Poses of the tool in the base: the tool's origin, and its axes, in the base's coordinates. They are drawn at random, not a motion.
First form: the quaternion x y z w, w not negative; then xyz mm.
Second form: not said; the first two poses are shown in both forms.
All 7 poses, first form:
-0.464 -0.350 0.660 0.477 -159 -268 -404
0.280 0.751 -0.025 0.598 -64 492 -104
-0.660 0.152 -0.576 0.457 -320 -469 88
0.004 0.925 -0.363 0.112 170 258 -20
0.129 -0.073 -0.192 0.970 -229 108 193
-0.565 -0.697 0.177 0.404 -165 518 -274
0.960 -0.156 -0.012 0.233 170 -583 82
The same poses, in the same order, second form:
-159 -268 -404 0.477 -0.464 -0.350 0.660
-64 492 -104 0.598 0.280 0.751 -0.025
-320 -469 88 0.457 -0.660 0.152 -0.576
170 258 -20 0.112 0.004 0.925 -0.363
-229 108 193 0.970 0.129 -0.073 -0.192
-165 518 -274 0.404 -0.565 -0.697 0.177
170 -583 82 0.233 0.960 -0.156 -0.012

